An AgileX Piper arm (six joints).
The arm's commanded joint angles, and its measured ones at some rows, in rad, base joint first. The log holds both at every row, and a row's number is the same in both.
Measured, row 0:
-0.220, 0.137, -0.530, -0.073, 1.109, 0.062
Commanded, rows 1 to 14:
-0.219, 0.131, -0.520, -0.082, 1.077, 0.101
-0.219, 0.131, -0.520, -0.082, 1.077, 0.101
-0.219, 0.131, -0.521, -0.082, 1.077, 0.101
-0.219, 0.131, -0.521, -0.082, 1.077, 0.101
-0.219, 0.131, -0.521, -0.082, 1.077, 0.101
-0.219, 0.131, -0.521, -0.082, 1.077, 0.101
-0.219, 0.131, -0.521, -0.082, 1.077, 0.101
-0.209, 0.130, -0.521, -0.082, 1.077, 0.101
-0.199, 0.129, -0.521, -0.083, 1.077, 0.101
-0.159, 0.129, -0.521, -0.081, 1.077, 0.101
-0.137, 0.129, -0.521, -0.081, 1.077, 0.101
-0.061, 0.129, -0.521, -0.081, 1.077, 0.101
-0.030, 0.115, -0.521, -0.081, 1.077, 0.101
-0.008, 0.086, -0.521, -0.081, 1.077, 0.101
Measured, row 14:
-0.039, 0.122, -0.523, -0.078, 1.087, 0.099
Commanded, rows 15 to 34:
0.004, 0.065, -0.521, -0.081, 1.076, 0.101
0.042, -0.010, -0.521, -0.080, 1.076, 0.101
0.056, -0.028, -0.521, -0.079, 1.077, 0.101
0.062, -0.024, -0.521, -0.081, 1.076, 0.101
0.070, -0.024, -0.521, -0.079, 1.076, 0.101
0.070, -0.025, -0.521, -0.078, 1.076, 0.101
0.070, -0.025, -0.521, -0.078, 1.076, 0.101
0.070, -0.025, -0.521, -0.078, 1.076, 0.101
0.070, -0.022, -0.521, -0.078, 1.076, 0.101
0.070, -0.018, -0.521, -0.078, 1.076, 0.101
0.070, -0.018, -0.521, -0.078, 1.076, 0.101
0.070, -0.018, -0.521, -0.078, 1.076, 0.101
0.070, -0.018, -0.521, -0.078, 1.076, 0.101
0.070, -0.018, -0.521, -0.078, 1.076, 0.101
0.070, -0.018, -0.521, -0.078, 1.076, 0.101
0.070, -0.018, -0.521, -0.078, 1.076, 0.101
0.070, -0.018, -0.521, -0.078, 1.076, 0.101
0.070, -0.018, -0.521, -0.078, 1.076, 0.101
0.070, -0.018, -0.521, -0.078, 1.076, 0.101
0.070, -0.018, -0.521, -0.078, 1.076, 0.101
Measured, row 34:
0.068, -0.006, -0.523, -0.078, 1.079, 0.099
